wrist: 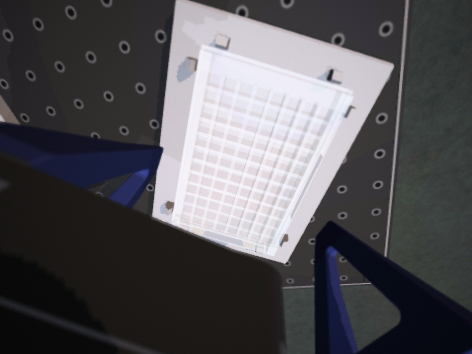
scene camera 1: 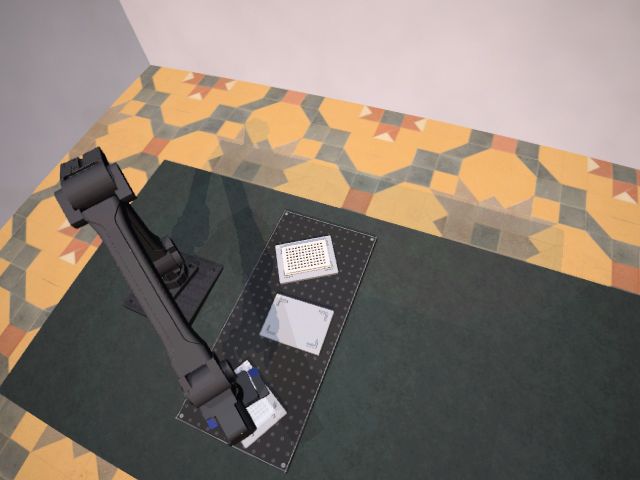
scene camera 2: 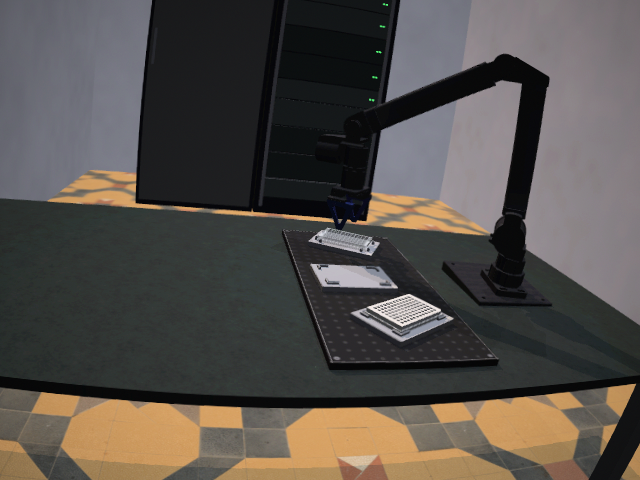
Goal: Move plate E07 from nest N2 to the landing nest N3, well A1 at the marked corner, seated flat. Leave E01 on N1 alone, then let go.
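Observation:
A clear, whitish well plate [scene camera 1: 261,410] [scene camera 2: 347,238] [wrist: 250,155] lies between the corner posts of its nest [scene camera 1: 279,412] [wrist: 370,75] at one end of the perforated board. A cream plate with dark wells [scene camera 1: 306,256] [scene camera 2: 404,311] sits on another nest [scene camera 1: 333,269] [scene camera 2: 402,336] at the board's other end. The middle nest [scene camera 1: 297,325] [scene camera 2: 356,276] holds no plate. No E or N labels are readable. My gripper [scene camera 1: 232,397] [scene camera 2: 346,224] [wrist: 244,195] is open and empty above the clear plate, its blue fingers wide apart towards the plate's two long sides. The arm partly hides this plate in scene camera 1.
The perforated board [scene camera 1: 356,248] [scene camera 2: 341,351] carries all three nests and lies on the dark green table [scene camera 1: 439,351] [scene camera 2: 155,299]. The arm's base plate [scene camera 1: 204,289] [scene camera 2: 465,279] stands beside the board. A dark cabinet [scene camera 2: 206,103] stands behind the table.

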